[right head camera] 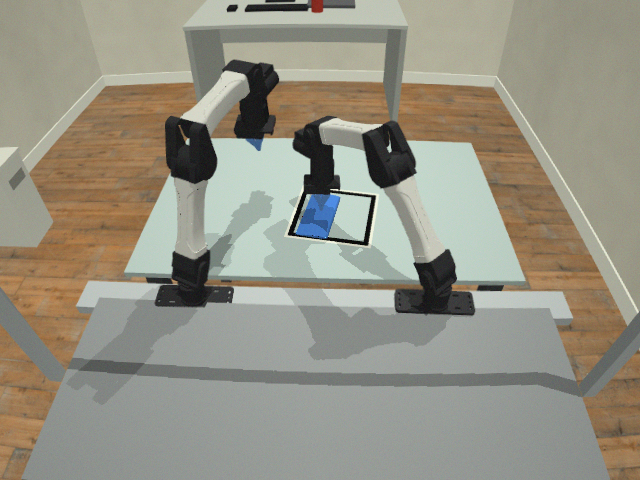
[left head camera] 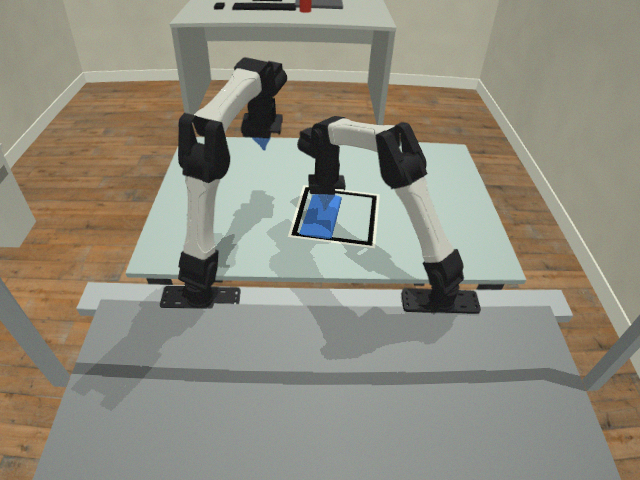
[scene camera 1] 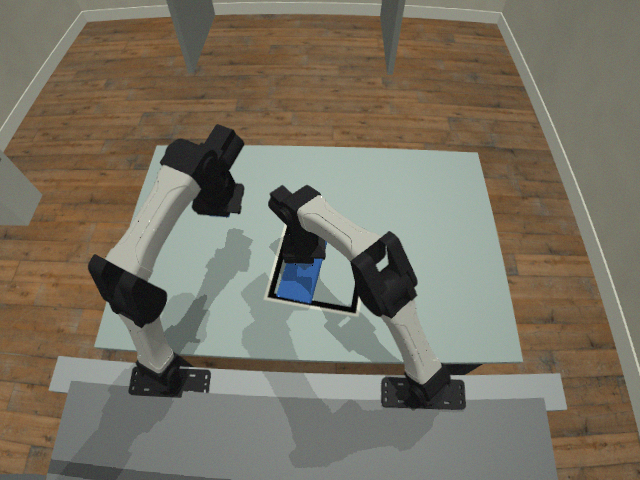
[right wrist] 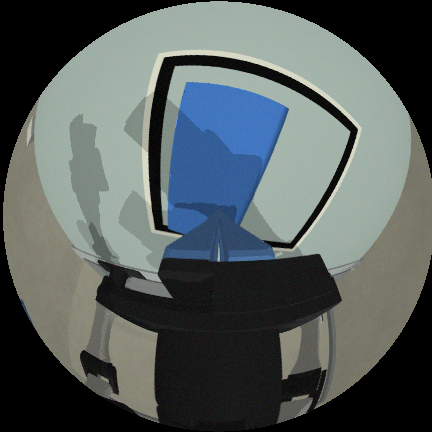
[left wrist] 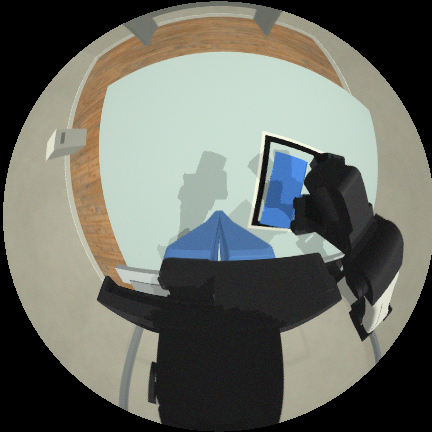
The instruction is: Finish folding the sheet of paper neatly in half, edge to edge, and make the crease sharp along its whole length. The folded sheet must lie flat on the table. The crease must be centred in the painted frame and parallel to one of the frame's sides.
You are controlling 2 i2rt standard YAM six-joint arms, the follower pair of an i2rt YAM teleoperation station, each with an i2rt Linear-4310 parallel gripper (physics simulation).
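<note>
The blue sheet of paper (left head camera: 315, 223) (right head camera: 311, 224) (scene camera 1: 297, 289) (left wrist: 285, 175) (right wrist: 220, 135) lies folded on the table, in the left half of the painted frame (left head camera: 374, 219) (right head camera: 371, 219) (left wrist: 260, 185) (right wrist: 156, 150). Its near end overlaps the frame's near bar. In the right wrist view its right-hand long edge shows a shaded, rounded band near the frame's middle. My right gripper (left head camera: 325, 207) (right head camera: 321, 208) (right wrist: 218, 215) is shut and empty, its tips over the far part of the paper; contact is unclear. My left gripper (left head camera: 264, 148) (right head camera: 258, 149) (left wrist: 218, 216) is shut and empty, high left of the frame.
The table (left head camera: 439, 206) (right head camera: 439, 206) (scene camera 1: 439, 232) carries the frame. My right forearm hides part of the frame in scene camera 1. A grey desk (left head camera: 284, 18) with a red cylinder (left head camera: 305, 5) stands behind. A pale box (left wrist: 67, 142) is at the far left.
</note>
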